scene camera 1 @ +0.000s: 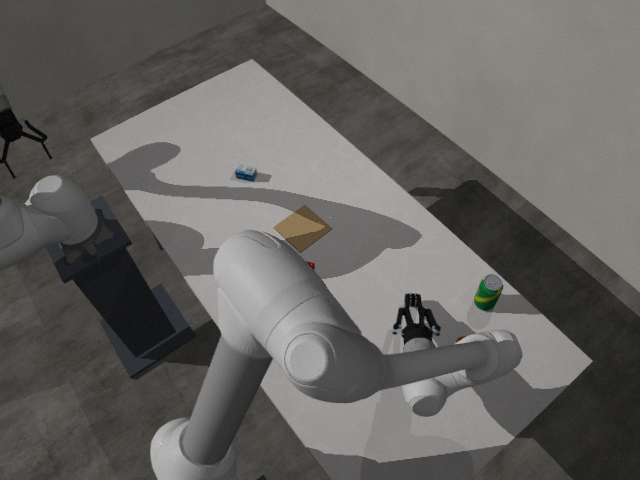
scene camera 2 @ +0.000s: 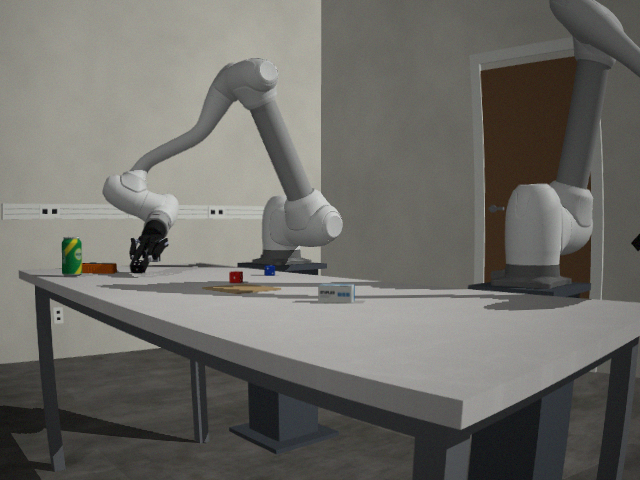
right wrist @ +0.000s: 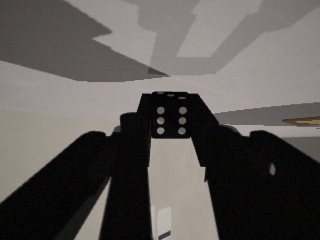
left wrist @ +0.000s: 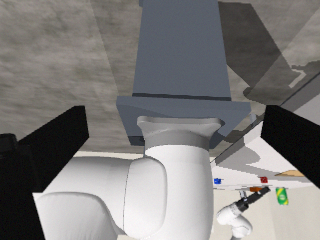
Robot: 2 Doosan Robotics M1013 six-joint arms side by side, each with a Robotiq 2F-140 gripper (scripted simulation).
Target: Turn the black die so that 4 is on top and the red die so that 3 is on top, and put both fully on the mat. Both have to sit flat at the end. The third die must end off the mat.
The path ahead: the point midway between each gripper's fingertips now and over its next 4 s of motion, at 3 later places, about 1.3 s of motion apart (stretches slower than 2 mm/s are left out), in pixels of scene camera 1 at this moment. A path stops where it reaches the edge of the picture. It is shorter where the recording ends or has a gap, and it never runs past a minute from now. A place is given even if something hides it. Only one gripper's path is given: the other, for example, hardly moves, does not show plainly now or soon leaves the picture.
My right gripper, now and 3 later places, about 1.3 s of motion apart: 412,297; 412,300; 413,306; 379,283
